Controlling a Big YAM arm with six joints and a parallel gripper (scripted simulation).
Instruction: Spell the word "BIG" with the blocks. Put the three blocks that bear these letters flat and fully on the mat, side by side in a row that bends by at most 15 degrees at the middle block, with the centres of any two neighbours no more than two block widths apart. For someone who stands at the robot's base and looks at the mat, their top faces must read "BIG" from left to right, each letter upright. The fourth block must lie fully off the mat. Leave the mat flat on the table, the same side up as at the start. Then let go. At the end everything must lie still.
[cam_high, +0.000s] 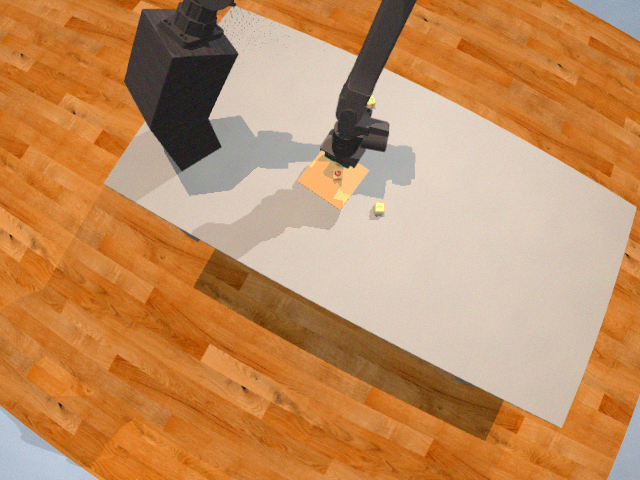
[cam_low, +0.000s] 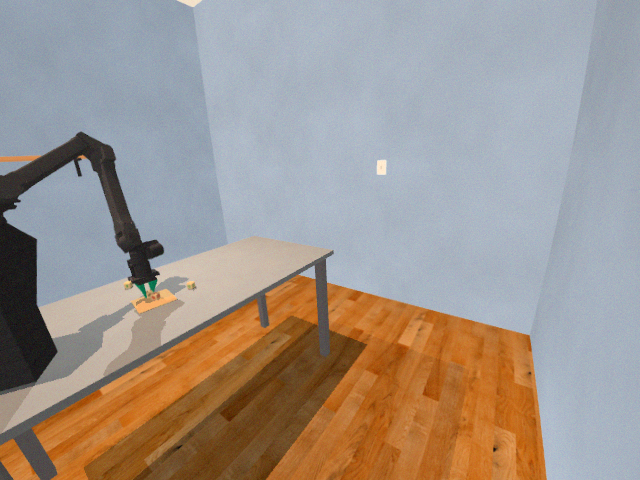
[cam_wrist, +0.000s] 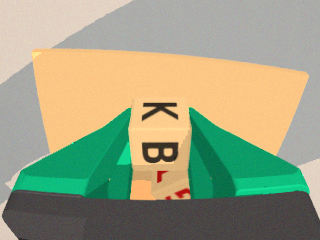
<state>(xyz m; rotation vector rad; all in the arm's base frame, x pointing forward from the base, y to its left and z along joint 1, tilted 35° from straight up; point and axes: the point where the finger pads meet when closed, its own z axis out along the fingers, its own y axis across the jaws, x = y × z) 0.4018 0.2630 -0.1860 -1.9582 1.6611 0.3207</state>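
Right now the mat is 4 cm to the right of my hand, 2 cm below it and 1 cm ahead of it. Round my hand: block (20 cm to the left, 7 cm behind).
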